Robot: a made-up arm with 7 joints. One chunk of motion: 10 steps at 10 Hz.
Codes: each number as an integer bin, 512 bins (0 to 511) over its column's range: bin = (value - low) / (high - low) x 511, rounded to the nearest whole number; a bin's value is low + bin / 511 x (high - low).
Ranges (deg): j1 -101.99..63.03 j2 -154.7..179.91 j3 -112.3..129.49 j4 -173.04..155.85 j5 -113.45..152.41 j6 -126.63..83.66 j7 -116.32..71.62
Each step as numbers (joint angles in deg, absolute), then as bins.
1 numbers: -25.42 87.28 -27.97 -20.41 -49.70 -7.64 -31.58
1 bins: 237 370 178 237 123 289 230
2 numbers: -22.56 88.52 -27.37 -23.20 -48.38 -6.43 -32.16
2 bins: 246 371 179 233 125 292 229
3 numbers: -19.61 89.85 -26.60 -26.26 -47.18 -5.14 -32.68
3 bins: 255 373 181 228 127 295 227
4 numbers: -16.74 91.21 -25.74 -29.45 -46.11 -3.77 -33.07
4 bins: 264 376 183 223 129 299 226
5 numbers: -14.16 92.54 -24.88 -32.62 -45.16 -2.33 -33.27
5 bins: 272 378 185 218 131 302 226
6 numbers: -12.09 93.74 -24.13 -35.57 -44.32 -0.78 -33.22
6 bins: 278 379 186 214 133 306 226
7 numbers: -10.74 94.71 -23.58 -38.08 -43.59 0.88 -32.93
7 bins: 283 381 188 210 134 310 227
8 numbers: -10.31 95.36 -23.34 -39.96 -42.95 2.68 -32.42
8 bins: 284 382 188 207 136 314 228
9 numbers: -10.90 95.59 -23.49 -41.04 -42.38 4.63 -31.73
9 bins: 282 382 188 205 137 319 230
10 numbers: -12.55 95.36 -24.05 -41.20 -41.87 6.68 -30.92
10 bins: 277 382 187 205 138 324 232
